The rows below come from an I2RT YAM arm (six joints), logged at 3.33 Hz.
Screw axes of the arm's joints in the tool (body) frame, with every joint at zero. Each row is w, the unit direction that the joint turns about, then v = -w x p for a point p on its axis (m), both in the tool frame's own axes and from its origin. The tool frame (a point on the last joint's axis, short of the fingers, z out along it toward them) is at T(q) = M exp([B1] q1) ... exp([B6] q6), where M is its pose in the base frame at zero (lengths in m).
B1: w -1 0 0 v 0 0.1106 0
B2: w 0 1 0 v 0.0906 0 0.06
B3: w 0 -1 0 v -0.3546 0 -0.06
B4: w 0 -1 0 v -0.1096 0 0
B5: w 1 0 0 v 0 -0.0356 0
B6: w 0 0 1 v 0 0 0
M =
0 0 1 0.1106
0 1 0 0
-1 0 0 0.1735
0 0 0 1
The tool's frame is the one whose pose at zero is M.
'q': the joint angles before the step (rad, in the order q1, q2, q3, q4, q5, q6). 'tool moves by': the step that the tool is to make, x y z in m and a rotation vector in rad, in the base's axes. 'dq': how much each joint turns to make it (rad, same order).
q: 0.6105 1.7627 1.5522 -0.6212 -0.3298 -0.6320
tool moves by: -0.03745 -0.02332 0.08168 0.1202 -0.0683 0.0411
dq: 0.0000 -0.1610 0.1061 -0.1367 -0.0707 0.0152
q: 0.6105 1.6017 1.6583 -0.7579 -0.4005 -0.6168
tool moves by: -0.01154 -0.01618 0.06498 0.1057 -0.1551 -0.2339
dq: 0.0000 -0.0570 0.1392 0.0322 0.1961 0.1333
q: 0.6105 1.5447 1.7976 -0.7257 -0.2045 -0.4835
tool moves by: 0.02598 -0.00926 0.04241 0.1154 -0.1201 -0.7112
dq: 0.0000 0.1180 0.2547 -0.0029 0.6475 0.3010
